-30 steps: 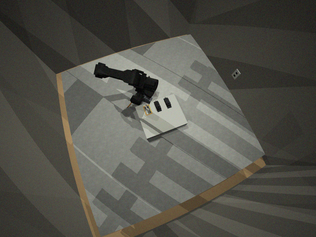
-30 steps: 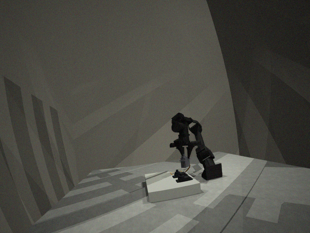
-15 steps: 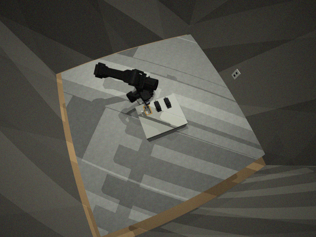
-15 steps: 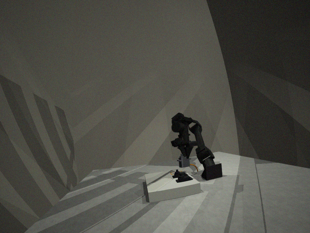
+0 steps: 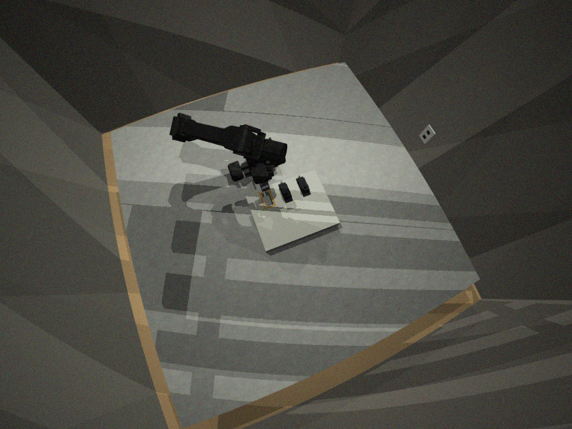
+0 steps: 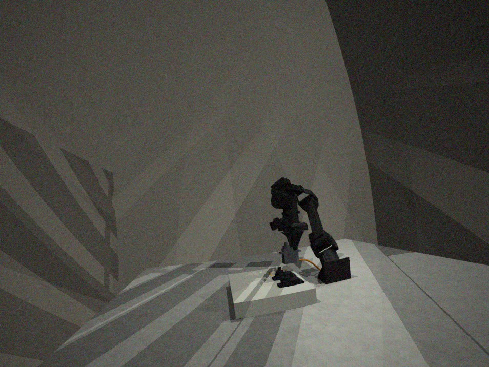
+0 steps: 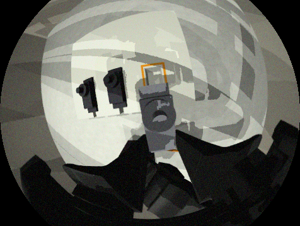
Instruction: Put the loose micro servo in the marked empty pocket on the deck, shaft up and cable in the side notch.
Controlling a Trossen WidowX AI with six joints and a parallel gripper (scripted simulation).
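Now: the white deck 19 cm ahead of my gripper tip, 10 cm below it and 4 cm to the left of it.
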